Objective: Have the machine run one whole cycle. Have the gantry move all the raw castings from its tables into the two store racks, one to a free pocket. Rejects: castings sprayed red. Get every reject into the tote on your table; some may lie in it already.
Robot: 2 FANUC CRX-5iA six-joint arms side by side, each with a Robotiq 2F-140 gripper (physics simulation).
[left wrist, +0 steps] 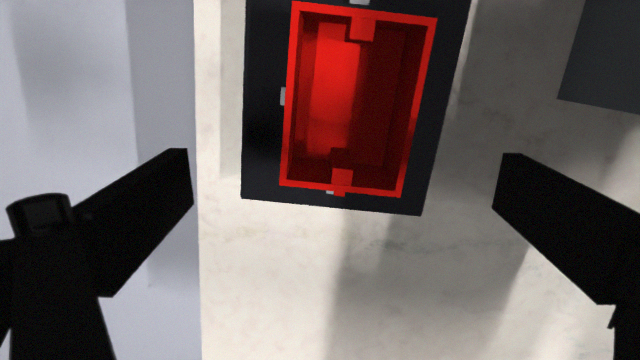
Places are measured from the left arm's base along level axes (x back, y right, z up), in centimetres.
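Pixels of known places: left gripper, between the fingertips: (344, 179).
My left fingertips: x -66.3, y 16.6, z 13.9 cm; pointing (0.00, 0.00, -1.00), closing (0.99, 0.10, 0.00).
Behind a point stands the place of what it marks.
A red rectangular tote (294, 50) @(x -69.4, y 21.8, z 10.0 cm) stands upright with its open top facing up, in the upper middle of the left wrist view. It sits on a black plate (262, 125) @(x -71.6, y 16.7, z 5.0 cm). Its inside is partly lit and partly in deep shadow, and I cannot make out any casting in it. My left gripper (344, 179) @(x -66.3, y 16.6, z 13.9 cm) is open wide and holds nothing; its two black fingers stand to the left and right of the tote's near end, apart from it. The raw castings, the gantry, the store racks and my right gripper do not show in this view.
The pale stone-like table top (260, 290) @(x -71.7, y -1.5, z 0.0 cm) carries the black plate; its straight left edge runs down the view. Beyond that edge lies a blue-grey surface (165, 75) @(x -113.7, y 11.0, z -75.0 cm). A dark grey flat piece (607, 55) @(x -48.4, y 24.0, z 3.8 cm) shows at the upper right. Shadows cross the table.
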